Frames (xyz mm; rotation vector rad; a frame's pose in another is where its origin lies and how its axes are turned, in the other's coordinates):
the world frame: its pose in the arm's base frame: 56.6 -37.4 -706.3 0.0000 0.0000 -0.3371
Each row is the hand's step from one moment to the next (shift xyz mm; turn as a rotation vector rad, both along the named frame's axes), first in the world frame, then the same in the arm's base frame.
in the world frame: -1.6 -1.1 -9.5 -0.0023 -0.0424 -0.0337
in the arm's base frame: -1.9 -0.5 -9.5 -0.0162 -0.0393 -0.0337
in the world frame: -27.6 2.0 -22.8 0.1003 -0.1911 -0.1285
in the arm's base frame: -25.4 11.0 -22.8 0.0314 -0.2135 -0.1285
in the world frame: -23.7 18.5 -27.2 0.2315 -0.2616 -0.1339
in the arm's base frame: -16.2 25.3 -27.2 0.1319 -0.3234 -0.1339
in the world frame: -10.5 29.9 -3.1 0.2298 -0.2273 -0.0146
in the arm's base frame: 0.0 31.7 -3.1 0.1417 -0.2905 -0.0146
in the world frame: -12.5 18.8 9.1 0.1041 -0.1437 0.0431
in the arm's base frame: -5.6 21.9 9.1 0.0507 -0.1700 0.0431
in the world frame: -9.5 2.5 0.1 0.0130 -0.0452 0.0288
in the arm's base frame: -8.1 5.5 0.1 -0.0027 -0.0470 0.0288
